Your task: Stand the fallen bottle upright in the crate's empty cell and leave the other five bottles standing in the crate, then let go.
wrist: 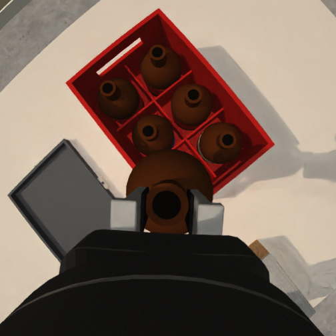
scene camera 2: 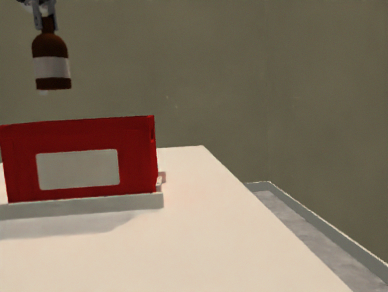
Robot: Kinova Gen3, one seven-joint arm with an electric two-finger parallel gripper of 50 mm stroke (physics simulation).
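Places are measured from the arm's base along level axes (x left, y ahead, z down), in centimetres.
Pixels of known places: gripper, between the fingertips: [scene camera 2: 46, 30].
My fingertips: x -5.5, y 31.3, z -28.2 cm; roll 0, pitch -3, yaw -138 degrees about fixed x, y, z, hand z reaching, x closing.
Note:
For each thing: its top centre in the pictures, then the offset to it from my fingertips. "*": a spot on its surface instead. Level surfaces: height alone.
- brown bottle, centre of its top: [scene camera 2: 46, 18] dy +0.2, dx -0.1, dz -2.5 cm
- red crate, centre of its top: [scene camera 2: 87, 119] dy +8.6, dx -5.7, dz +20.4 cm
- low pale ledge, a spot on its surface: [scene camera 2: 135, 201] * dy +18.8, dx -16.1, dz +36.1 cm
- table, height of its surface: dz +37.9 cm
My gripper [scene camera 2: 46, 22] [wrist: 166, 203] is shut on the neck of a brown bottle [scene camera 2: 52, 50] [wrist: 167, 170]. The bottle hangs upright, with a pale label, above the red crate [scene camera 2: 137, 160] [wrist: 240, 115] in the scene view. In the wrist view it overlaps the crate's near corner and hides the cell there. Five brown bottles [wrist: 160, 70] [wrist: 119, 100] [wrist: 192, 107] [wrist: 152, 137] [wrist: 220, 145] stand in the crate's other cells.
A grey tray [wrist: 65, 200] lies left of the crate in the wrist view. A block with a brown end [wrist: 258, 249] lies at the lower right. A low pale ledge [scene camera 2: 135, 201] runs along the crate's base on the table [scene camera 2: 210, 235].

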